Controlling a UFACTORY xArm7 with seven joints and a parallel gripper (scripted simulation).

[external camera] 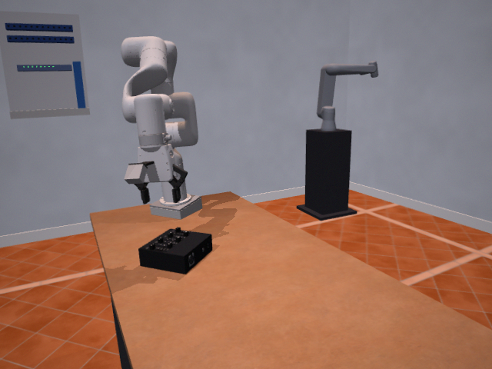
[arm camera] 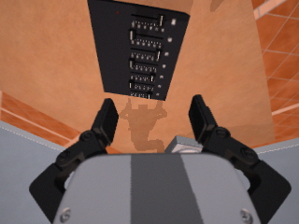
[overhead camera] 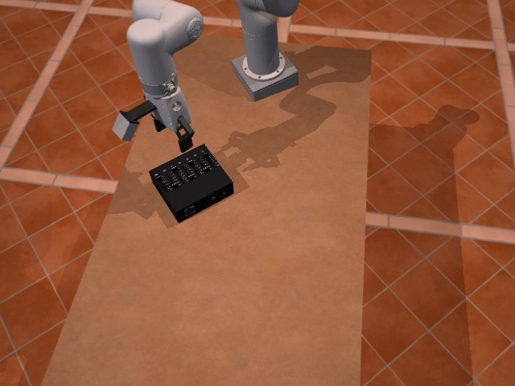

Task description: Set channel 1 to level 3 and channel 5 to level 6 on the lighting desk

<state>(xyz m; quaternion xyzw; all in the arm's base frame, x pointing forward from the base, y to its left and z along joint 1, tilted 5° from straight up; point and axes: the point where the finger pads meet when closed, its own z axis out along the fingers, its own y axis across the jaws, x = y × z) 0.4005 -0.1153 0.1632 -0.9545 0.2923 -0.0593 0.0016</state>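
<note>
Right now my hand is 11 cm above the channel 1 fader cap, 5 cm to the right of it and 5 cm past it. The rest, counted from my hand: channel 2 fader cap 11 cm below, 6 cm to the left.
</note>
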